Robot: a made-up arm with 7 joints.
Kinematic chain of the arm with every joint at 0, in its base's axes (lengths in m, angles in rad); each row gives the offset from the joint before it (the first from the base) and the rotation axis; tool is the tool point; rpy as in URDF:
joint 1: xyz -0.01 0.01 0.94 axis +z
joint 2: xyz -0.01 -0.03 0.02 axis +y
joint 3: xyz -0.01 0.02 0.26 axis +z
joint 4: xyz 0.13 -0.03 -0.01 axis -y
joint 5: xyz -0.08 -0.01 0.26 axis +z
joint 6: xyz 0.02 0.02 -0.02 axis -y
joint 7: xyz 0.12 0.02 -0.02 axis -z
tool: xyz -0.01 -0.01 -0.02 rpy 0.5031 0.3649 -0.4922
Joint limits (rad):
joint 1: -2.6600..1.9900
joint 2: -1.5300..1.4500
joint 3: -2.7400..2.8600
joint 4: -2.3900..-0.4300
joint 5: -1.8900..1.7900
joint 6: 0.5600..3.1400
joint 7: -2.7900..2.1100
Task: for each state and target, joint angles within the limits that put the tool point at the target. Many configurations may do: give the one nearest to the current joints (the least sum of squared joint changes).
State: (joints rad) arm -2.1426 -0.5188 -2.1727 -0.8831 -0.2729 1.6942 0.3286
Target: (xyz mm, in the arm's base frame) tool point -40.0 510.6 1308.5
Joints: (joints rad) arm -2.2632 -0.2243 -2.1692 -1.0237 -0.2528 1.3635 0.3615
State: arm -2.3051 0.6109 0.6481 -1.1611 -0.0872 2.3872 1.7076
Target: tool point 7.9 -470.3 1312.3
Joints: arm -2.2293 0.2010 0.7549 -1.3843 -0.2164 2.4649 1.6624
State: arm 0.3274 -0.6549 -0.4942 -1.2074 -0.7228 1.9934 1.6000
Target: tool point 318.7 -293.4 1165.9
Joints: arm 0.1800 -0.1853 -0.7621 -1.9070 -0.7769 1.7888 1.6065
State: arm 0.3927 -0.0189 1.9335 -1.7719 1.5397 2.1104 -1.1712
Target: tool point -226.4 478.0 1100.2
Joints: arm 0.0903 -0.2355 1.8912 -2.0512 1.5475 2.0818 -1.1996
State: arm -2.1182 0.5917 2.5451 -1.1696 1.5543 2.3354 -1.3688
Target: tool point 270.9 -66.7 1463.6
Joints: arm -2.1307 0.7823 2.7445 -1.6920 1.7282 2.6071 -1.3110
